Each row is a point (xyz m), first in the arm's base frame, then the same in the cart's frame.
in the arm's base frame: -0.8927 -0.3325 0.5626
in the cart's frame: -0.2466 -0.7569 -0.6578
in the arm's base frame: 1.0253 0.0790 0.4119
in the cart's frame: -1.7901 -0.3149 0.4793
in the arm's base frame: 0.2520 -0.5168 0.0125
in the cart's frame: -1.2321 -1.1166 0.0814
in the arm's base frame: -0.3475 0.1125 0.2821
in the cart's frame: -0.5117 -0.5635 0.0251
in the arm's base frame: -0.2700 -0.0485 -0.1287
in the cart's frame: -0.5552 -0.9520 0.2439
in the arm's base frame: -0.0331 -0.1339 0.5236
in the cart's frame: -0.9391 -0.5290 -0.1594
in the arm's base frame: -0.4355 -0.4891 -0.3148
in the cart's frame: -0.5322 -1.4152 0.0412
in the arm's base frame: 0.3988 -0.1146 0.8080
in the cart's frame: -1.3816 -0.2609 -0.1665
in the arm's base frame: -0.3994 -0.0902 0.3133
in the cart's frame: -0.5477 -0.6924 -0.1387
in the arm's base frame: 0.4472 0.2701 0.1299
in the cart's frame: -1.1371 -0.4517 0.5504
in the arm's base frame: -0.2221 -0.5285 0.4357
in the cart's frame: -0.8984 -0.8947 -0.4120
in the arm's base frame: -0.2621 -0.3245 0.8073
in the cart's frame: -0.8642 -0.4979 -0.5627
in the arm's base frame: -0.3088 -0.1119 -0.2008
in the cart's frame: -0.5288 -1.0520 0.2398
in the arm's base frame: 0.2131 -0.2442 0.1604
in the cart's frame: -1.1258 -0.8261 0.1262
